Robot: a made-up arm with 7 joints.
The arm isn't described. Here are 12 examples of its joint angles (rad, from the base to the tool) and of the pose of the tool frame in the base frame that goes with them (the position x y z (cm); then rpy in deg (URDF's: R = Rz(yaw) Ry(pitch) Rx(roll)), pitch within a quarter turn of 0, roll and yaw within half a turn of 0).
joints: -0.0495 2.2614 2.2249 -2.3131 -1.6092 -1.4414 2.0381
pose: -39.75 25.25 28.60 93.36 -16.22 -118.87
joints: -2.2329 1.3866 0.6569 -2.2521 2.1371 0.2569 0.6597
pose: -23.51 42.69 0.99 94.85 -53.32 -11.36
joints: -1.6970 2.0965 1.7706 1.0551 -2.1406 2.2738 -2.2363
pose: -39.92 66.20 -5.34 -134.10 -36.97 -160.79
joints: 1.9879 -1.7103 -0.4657 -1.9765 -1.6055 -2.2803 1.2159
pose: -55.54 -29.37 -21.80 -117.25 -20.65 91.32
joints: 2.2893 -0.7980 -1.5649 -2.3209 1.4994 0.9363 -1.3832
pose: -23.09 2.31 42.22 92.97 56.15 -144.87
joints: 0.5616 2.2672 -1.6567 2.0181 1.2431 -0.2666 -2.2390
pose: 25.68 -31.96 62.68 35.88 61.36 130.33
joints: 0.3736 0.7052 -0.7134 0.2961 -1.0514 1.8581 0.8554
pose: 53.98 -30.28 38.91 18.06 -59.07 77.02
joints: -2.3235 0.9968 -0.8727 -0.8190 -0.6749 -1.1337 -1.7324
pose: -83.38 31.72 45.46 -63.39 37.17 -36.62
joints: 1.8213 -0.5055 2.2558 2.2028 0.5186 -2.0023 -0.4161
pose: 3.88 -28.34 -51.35 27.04 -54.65 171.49
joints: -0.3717 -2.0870 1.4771 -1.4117 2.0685 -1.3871 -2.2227
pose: 1.61 -10.42 16.50 64.63 -6.16 -144.50
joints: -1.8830 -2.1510 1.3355 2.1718 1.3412 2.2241 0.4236
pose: -8.08 12.06 8.83 -146.87 40.64 143.33
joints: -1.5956 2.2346 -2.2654 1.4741 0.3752 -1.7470 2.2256
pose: -50.31 -73.16 32.46 -93.33 1.97 111.16
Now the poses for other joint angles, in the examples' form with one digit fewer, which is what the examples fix.
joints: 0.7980 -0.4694 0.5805 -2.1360 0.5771 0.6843 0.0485
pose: 4.5 0.7 15.5 18.1 2.6 159.0
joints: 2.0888 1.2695 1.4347 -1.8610 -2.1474 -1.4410 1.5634
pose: 18.4 -43.2 -0.7 109.0 -36.2 -2.7
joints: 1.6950 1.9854 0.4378 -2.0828 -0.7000 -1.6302 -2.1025
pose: 96.6 -10.8 -26.2 -120.1 -24.8 116.3
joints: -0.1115 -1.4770 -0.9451 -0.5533 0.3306 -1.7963 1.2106
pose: 58.5 11.3 16.9 -61.4 10.1 -172.5
